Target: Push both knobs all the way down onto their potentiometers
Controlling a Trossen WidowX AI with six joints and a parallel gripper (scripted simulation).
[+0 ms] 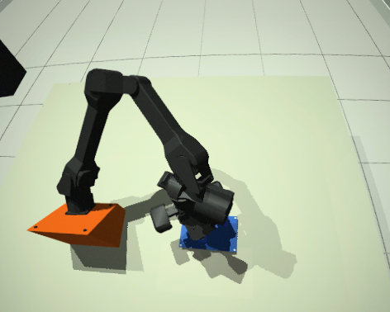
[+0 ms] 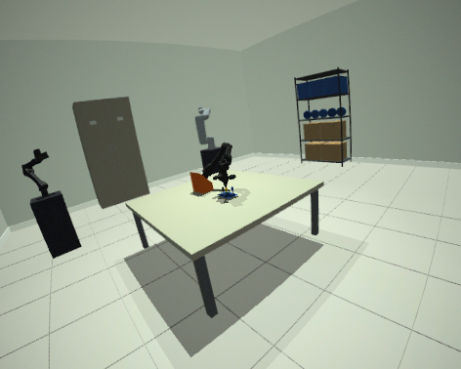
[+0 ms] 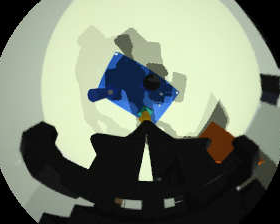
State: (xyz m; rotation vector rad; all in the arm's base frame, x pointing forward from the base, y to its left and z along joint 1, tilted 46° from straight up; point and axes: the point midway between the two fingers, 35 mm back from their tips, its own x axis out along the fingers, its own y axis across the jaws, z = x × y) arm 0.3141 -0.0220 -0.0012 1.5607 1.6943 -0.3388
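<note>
The yellow knob is 10 mm below my gripper tip. Also, from my gripper tip: black knob (50 mm to the right, 20 mm ahead).
</note>
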